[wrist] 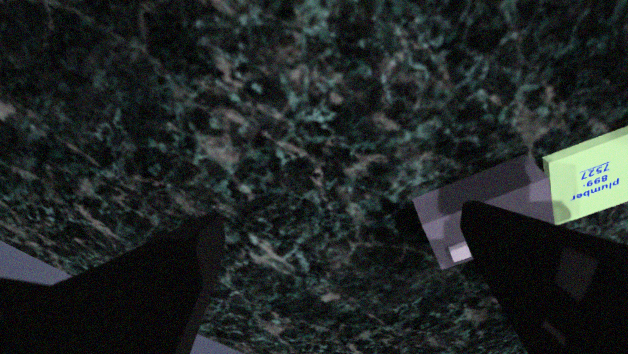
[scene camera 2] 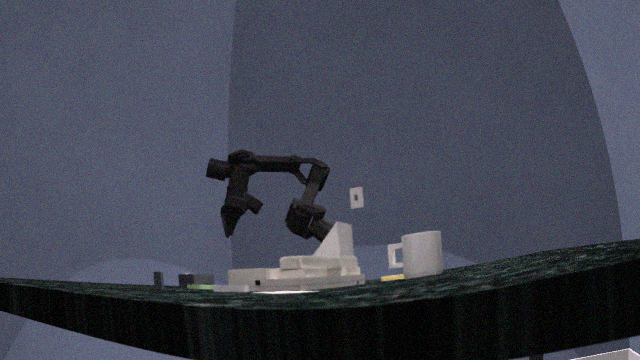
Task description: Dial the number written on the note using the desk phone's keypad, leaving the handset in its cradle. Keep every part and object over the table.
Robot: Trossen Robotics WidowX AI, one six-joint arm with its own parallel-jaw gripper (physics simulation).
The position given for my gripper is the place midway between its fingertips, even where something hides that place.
In view: my gripper (scene camera 2: 228, 236) and a white mug (scene camera 2: 422, 252).
My gripper is seen too in the wrist view (wrist: 343, 220). The wrist view misses the white mug: it is out of frame.
